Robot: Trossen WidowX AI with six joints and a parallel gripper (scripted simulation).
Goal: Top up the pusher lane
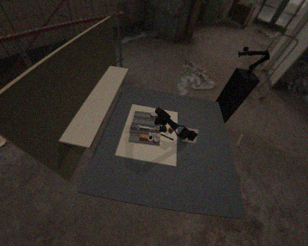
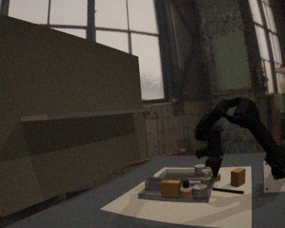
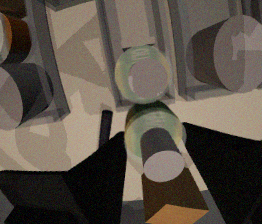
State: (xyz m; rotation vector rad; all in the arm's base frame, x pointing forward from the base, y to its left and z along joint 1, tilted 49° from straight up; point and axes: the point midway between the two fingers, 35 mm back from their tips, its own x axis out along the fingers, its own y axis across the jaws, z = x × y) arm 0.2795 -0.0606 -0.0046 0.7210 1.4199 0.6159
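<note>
The black pen is 7 cm to the left of my gripper tip, 6 cm behind it and 5 cm below it. Also, from my gripper tip: rack 19 cm ahead, 3 cm below, 2 cm to the left; then brown box 10 cm behind, 2 cm below, 1 cm to the right; then white pusher plate 15 cm ahead, 3 cm to the left.
</note>
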